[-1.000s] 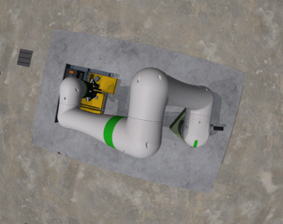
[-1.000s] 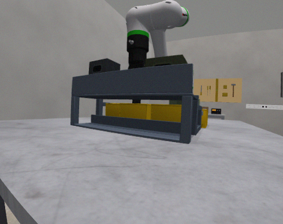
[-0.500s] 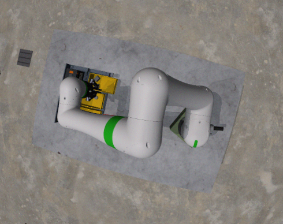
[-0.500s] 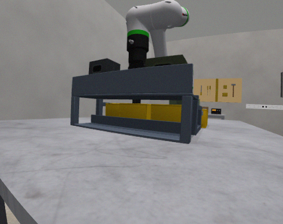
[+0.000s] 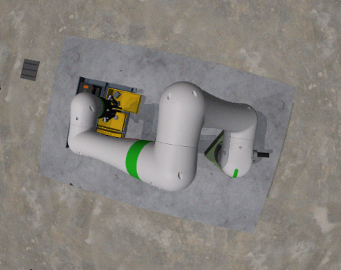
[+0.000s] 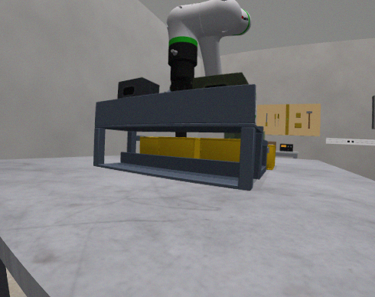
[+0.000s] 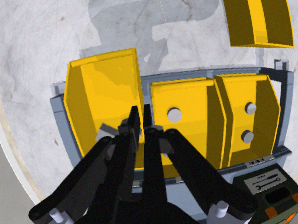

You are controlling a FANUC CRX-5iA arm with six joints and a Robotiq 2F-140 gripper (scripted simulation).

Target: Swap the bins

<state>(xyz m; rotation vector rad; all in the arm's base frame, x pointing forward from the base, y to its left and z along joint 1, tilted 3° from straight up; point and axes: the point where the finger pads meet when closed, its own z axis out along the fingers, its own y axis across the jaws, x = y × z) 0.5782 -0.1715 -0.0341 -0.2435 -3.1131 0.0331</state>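
Right now my hand is 9 cm short of the dark shelf, 5 cm to the right of it and 3 cm above it. The rest, counted from my hand: black box: 13 cm ahead, 7 cm to the right, 6 cm above; grey part: 8 cm to the right, 8 cm below, 3 cm ahead.
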